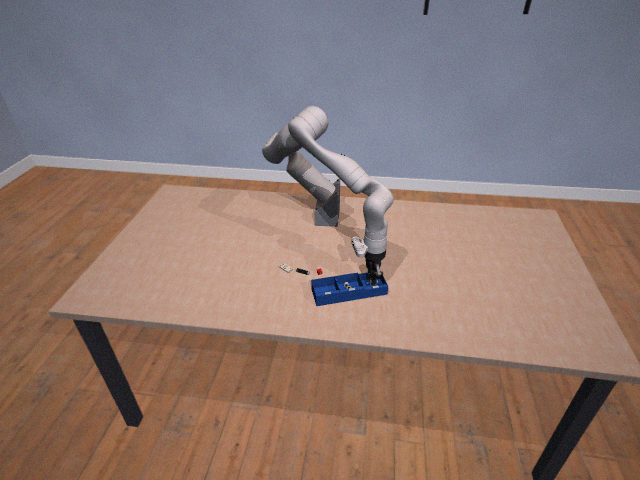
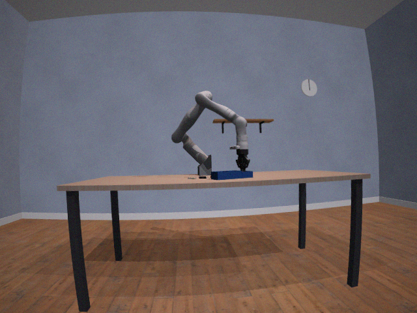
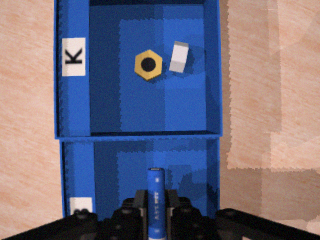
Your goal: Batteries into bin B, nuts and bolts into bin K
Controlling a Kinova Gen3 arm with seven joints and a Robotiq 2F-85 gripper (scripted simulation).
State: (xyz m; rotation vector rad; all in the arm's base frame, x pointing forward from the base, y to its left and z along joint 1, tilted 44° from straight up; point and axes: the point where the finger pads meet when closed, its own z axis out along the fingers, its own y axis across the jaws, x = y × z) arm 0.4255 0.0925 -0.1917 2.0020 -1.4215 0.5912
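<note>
My gripper is now 2 cm above the blue battery. Also, from my hand: brass nut: 8 cm to the right, 3 cm below, 3 cm ahead; then grey nut: 9 cm to the right, 2 cm below, 1 cm ahead; then blue bin: 8 cm to the right, 4 cm ahead, 1 cm below.
</note>
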